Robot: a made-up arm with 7 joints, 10 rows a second.
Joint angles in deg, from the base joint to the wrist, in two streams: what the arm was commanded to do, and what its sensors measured. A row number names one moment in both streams.
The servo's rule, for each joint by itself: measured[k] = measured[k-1] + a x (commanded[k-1-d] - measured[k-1]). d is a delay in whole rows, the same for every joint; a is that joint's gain. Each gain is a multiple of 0.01, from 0.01 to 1. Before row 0 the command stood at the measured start. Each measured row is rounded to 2 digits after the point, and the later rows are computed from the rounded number. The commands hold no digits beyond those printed.
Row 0, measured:
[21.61, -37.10, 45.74, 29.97, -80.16, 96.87, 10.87]
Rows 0 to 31, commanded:
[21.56, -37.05, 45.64, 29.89, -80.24, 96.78, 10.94]
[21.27, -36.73, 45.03, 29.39, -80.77, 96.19, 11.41]
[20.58, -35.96, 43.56, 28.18, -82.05, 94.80, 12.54]
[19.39, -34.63, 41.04, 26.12, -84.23, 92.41, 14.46]
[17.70, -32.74, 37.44, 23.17, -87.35, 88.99, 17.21]
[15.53, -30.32, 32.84, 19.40, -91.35, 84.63, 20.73]
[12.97, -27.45, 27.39, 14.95, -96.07, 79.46, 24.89]
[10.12, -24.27, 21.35, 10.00, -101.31, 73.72, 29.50]
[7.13, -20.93, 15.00, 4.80, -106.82, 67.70, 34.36]
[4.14, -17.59, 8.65, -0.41, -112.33, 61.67, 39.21]
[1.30, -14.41, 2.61, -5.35, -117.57, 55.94, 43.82]
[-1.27, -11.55, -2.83, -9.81, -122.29, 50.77, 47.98]
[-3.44, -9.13, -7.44, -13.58, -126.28, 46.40, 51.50]
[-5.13, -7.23, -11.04, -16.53, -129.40, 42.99, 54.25]
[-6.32, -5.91, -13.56, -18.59, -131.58, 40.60, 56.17]
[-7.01, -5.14, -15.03, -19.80, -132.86, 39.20, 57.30]
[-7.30, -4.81, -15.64, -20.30, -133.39, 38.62, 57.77]
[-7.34, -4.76, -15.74, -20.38, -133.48, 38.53, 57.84]
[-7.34, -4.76, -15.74, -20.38, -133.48, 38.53, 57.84]
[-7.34, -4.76, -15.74, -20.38, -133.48, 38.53, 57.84]
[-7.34, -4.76, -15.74, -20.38, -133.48, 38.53, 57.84]
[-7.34, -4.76, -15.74, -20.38, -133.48, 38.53, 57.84]
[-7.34, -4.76, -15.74, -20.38, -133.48, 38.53, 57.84]
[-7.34, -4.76, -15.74, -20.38, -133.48, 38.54, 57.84]
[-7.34, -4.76, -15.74, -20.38, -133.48, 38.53, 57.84]
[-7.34, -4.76, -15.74, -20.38, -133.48, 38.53, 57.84]
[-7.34, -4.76, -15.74, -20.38, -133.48, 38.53, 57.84]
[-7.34, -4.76, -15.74, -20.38, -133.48, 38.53, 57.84]
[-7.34, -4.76, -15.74, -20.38, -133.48, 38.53, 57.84]
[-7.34, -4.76, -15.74, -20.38, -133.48, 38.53, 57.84]
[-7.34, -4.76, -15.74, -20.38, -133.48, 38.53, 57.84]
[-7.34, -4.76, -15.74, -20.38, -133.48, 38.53, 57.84]
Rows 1 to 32, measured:
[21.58, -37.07, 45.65, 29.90, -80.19, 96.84, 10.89]
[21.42, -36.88, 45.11, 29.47, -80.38, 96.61, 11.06]
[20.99, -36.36, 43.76, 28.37, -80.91, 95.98, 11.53]
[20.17, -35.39, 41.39, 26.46, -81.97, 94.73, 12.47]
[18.91, -33.91, 37.95, 23.66, -83.69, 92.72, 13.99]
[17.19, -31.90, 33.50, 20.04, -86.14, 89.89, 16.15]
[15.04, -29.41, 28.18, 15.71, -89.32, 86.24, 18.95]
[12.53, -26.53, 22.24, 10.86, -93.16, 81.86, 22.33]
[9.78, -23.39, 15.94, 5.71, -97.53, 76.90, 26.18]
[6.90, -20.14, 9.60, 0.51, -102.27, 71.57, 30.35]
[4.04, -16.93, 3.52, -4.47, -107.17, 66.10, 34.66]
[1.33, -13.92, -2.00, -9.01, -112.01, 60.73, 38.92]
[-1.10, -11.24, -6.73, -12.89, -116.58, 55.71, 42.95]
[-3.16, -8.99, -10.48, -15.98, -120.68, 51.26, 46.57]
[-4.77, -7.27, -13.16, -18.20, -124.17, 47.53, 49.64]
[-5.91, -6.08, -14.79, -19.56, -126.95, 44.61, 52.09]
[-6.62, -5.37, -15.53, -20.19, -129.01, 42.51, 53.91]
[-6.99, -5.03, -15.71, -20.35, -130.44, 41.12, 55.17]
[-7.17, -4.88, -15.74, -20.38, -131.41, 40.21, 56.02]
[-7.26, -4.81, -15.74, -20.38, -132.07, 39.62, 56.60]
[-7.30, -4.78, -15.74, -20.38, -132.52, 39.24, 57.00]
[-7.32, -4.77, -15.74, -20.38, -132.83, 38.99, 57.27]
[-7.33, -4.76, -15.74, -20.38, -133.04, 38.83, 57.45]
[-7.34, -4.76, -15.74, -20.38, -133.18, 38.73, 57.57]
[-7.34, -4.76, -15.74, -20.38, -133.28, 38.66, 57.66]
[-7.34, -4.76, -15.74, -20.38, -133.34, 38.61, 57.72]
[-7.34, -4.76, -15.74, -20.38, -133.38, 38.58, 57.76]
[-7.34, -4.76, -15.74, -20.38, -133.41, 38.56, 57.79]
[-7.34, -4.76, -15.74, -20.38, -133.43, 38.55, 57.81]
[-7.34, -4.76, -15.74, -20.38, -133.45, 38.54, 57.82]
[-7.34, -4.76, -15.74, -20.38, -133.46, 38.54, 57.83]
[-7.34, -4.76, -15.74, -20.38, -133.47, 38.54, 57.83]
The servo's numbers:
d 0
a 0.51 0.56 0.87 0.85 0.32 0.35 0.32

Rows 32 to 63, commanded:
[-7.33, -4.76, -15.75, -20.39, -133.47, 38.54, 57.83]
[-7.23, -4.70, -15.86, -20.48, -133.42, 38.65, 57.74]
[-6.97, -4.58, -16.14, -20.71, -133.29, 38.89, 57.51]
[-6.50, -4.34, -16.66, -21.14, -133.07, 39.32, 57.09]
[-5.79, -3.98, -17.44, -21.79, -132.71, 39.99, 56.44]
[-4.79, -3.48, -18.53, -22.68, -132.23, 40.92, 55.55]
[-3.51, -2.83, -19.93, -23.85, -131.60, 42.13, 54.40]
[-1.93, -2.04, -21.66, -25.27, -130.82, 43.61, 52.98]
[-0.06, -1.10, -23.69, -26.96, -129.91, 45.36, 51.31]
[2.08, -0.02, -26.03, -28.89, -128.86, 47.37, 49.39]
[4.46, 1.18, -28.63, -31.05, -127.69, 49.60, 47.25]
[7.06, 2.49, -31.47, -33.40, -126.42, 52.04, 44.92]
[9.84, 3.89, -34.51, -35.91, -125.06, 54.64, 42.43]
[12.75, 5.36, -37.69, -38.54, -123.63, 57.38, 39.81]
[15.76, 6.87, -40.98, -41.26, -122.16, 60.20, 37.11]
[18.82, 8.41, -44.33, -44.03, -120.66, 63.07, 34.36]
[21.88, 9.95, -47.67, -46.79, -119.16, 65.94, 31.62]
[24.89, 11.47, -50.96, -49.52, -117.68, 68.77, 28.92]
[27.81, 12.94, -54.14, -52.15, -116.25, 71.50, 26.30]
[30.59, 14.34, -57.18, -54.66, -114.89, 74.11, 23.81]
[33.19, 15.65, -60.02, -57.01, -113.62, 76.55, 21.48]
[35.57, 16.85, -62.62, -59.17, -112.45, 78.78, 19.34]
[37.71, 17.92, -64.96, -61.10, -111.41, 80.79, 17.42]
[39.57, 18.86, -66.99, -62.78, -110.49, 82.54, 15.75]
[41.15, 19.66, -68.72, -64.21, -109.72, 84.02, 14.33]
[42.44, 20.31, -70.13, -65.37, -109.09, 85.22, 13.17]
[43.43, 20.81, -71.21, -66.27, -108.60, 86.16, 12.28]
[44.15, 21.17, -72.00, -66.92, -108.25, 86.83, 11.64]
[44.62, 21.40, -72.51, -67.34, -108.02, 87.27, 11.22]
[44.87, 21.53, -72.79, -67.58, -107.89, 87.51, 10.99]
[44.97, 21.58, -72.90, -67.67, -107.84, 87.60, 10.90]
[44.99, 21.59, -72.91, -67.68, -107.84, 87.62, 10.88]
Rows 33 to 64, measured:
[-7.33, -4.76, -15.75, -20.39, -133.47, 38.54, 57.83]
[-7.28, -4.73, -15.85, -20.47, -133.45, 38.58, 57.80]
[-7.12, -4.65, -16.10, -20.67, -133.40, 38.69, 57.71]
[-6.80, -4.48, -16.59, -21.07, -133.29, 38.91, 57.51]
[-6.28, -4.20, -17.33, -21.68, -133.10, 39.29, 57.17]
[-5.52, -3.80, -18.37, -22.53, -132.82, 39.86, 56.65]
[-4.49, -3.26, -19.73, -23.65, -132.43, 40.65, 55.93]
[-3.18, -2.58, -21.41, -25.03, -131.91, 41.69, 54.99]
[-1.59, -1.75, -23.39, -26.67, -131.27, 42.97, 53.81]
[0.28, -0.78, -25.69, -28.56, -130.50, 44.51, 52.40]
[2.41, 0.32, -28.25, -30.68, -129.60, 46.29, 50.75]
[4.78, 1.54, -31.05, -32.99, -128.58, 48.30, 48.88]
[7.36, 2.86, -34.06, -35.47, -127.45, 50.52, 46.82]
[10.11, 4.26, -37.22, -38.08, -126.23, 52.92, 44.58]
[12.99, 5.72, -40.49, -40.78, -124.93, 55.47, 42.19]
[15.96, 7.23, -43.83, -43.54, -123.56, 58.13, 39.68]
[18.98, 8.75, -47.17, -46.30, -122.15, 60.86, 37.10]
[21.99, 10.27, -50.47, -49.04, -120.72, 63.63, 34.48]
[24.96, 11.77, -53.66, -51.68, -119.29, 66.38, 31.86]
[27.83, 13.21, -56.72, -54.21, -117.88, 69.09, 29.28]
[30.56, 14.58, -59.59, -56.59, -116.52, 71.70, 26.78]
[33.12, 15.85, -62.23, -58.78, -115.22, 74.18, 24.40]
[35.46, 17.01, -64.61, -60.75, -114.00, 76.49, 22.17]
[37.56, 18.05, -66.68, -62.48, -112.88, 78.61, 20.12]
[39.39, 18.95, -68.45, -63.95, -111.87, 80.50, 18.27]
[40.95, 19.71, -69.91, -65.16, -110.98, 82.15, 16.64]
[42.21, 20.33, -71.04, -66.10, -110.22, 83.55, 15.24]
[43.20, 20.80, -71.88, -66.80, -109.59, 84.70, 14.09]
[43.92, 21.14, -72.43, -67.26, -109.09, 85.60, 13.17]
[44.40, 21.36, -72.74, -67.53, -108.71, 86.27, 12.47]
[44.69, 21.48, -72.88, -67.65, -108.43, 86.74, 11.97]
[44.84, 21.54, -72.91, -67.68, -108.24, 87.05, 11.62]

